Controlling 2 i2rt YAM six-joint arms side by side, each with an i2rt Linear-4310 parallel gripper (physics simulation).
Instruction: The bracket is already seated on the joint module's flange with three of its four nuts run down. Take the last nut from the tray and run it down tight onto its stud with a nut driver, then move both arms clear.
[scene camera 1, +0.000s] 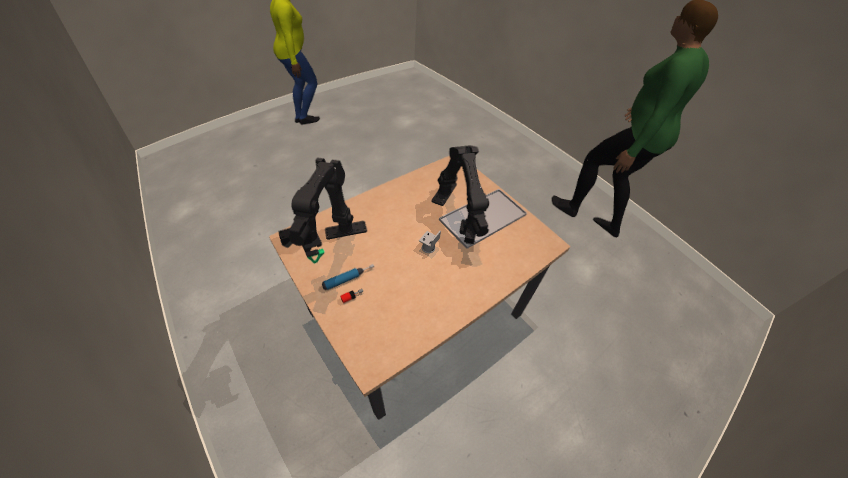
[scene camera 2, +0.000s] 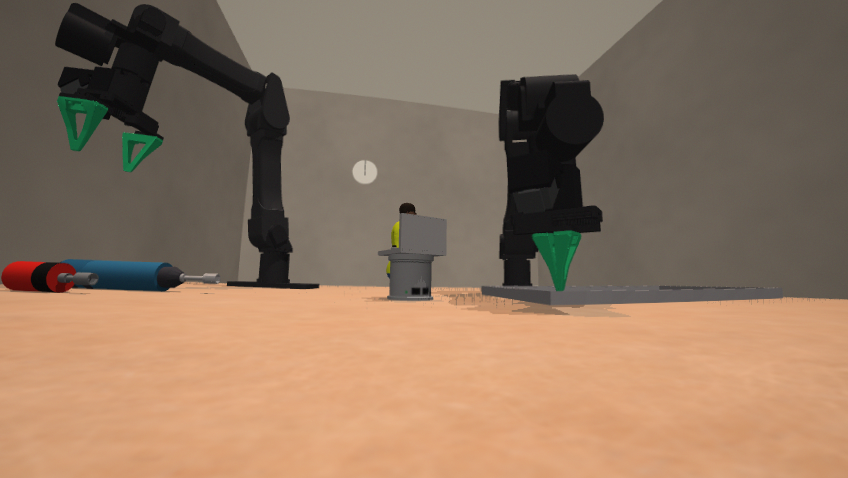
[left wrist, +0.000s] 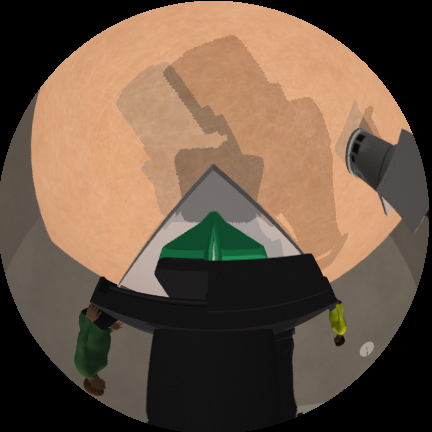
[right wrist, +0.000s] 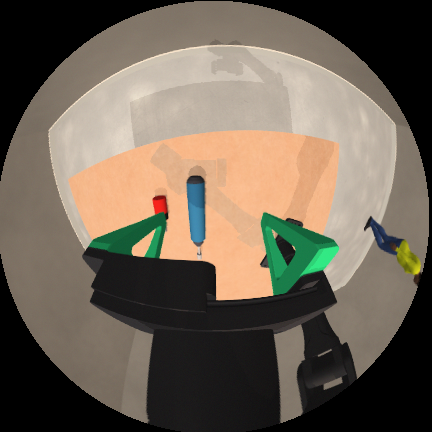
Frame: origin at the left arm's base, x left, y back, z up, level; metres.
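Seen in the pictures: left gripper, fingertip midpoint: (left wrist: 213, 216); right gripper, fingertip midpoint: (scene camera 1: 311, 254) (scene camera 2: 103, 162) (right wrist: 213, 216); left arm's base at its link origin: (scene camera 1: 444, 192); right arm's base at its link origin: (scene camera 1: 346, 230) (scene camera 2: 273, 287) (right wrist: 280, 244).
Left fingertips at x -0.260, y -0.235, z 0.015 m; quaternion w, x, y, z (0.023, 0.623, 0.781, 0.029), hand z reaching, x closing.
Observation:
Pixels of each thing's middle, then the offset from my left fingertips to it. Level surfaces: height alone.
- flat grey tray at the middle of its body: (scene camera 2: 622, 292) (left wrist: 184, 284) (scene camera 1: 484, 216) dy -0.017, dx +0.191, dz -0.007 m
- grey bracket at the middle of its body: (scene camera 2: 411, 239) (scene camera 1: 429, 236) dy +0.152, dx -0.124, dz +0.067 m
- joint module at the middle of its body: (left wrist: 381, 165) (scene camera 2: 410, 272) (scene camera 1: 429, 242) dy +0.152, dx -0.124, dz +0.022 m
- blue nut driver at the middle of its body: (scene camera 2: 136, 276) (right wrist: 196, 223) (scene camera 1: 348, 276) dy +0.385, dx -0.441, dz +0.005 m
- short red driver at the middle of its body: (scene camera 2: 55, 277) (right wrist: 161, 214) (scene camera 1: 352, 294) dy +0.322, dx -0.511, dz +0.002 m
- wooden table at its surface level: dz -0.015 m
My left gripper (scene camera 2: 559, 287) (left wrist: 213, 216) is shut, fingertips together, low over the near corner of the flat grey tray (scene camera 1: 501, 212) (scene camera 2: 623, 295) (left wrist: 200, 196). No nut shows in its fingers; the tray under them is hidden. The grey bracket (scene camera 1: 437, 239) (scene camera 2: 422, 234) (left wrist: 415, 182) sits on the joint module (scene camera 2: 409, 277) (left wrist: 369, 154), left of the tray in both scene views; its nuts are too small to tell. My right gripper (scene camera 2: 102, 160) (right wrist: 213, 216) is open and empty, high above the table near the blue nut driver (scene camera 1: 342, 279) (scene camera 2: 118, 274) (right wrist: 196, 210).
A short red driver (scene camera 1: 347, 296) (scene camera 2: 17, 276) (right wrist: 160, 205) lies beside the blue one, both flat on the wooden table (scene camera 1: 415, 320). Two people, in green (scene camera 1: 671, 100) and yellow (scene camera 1: 287, 32), are on the floor beyond the table.

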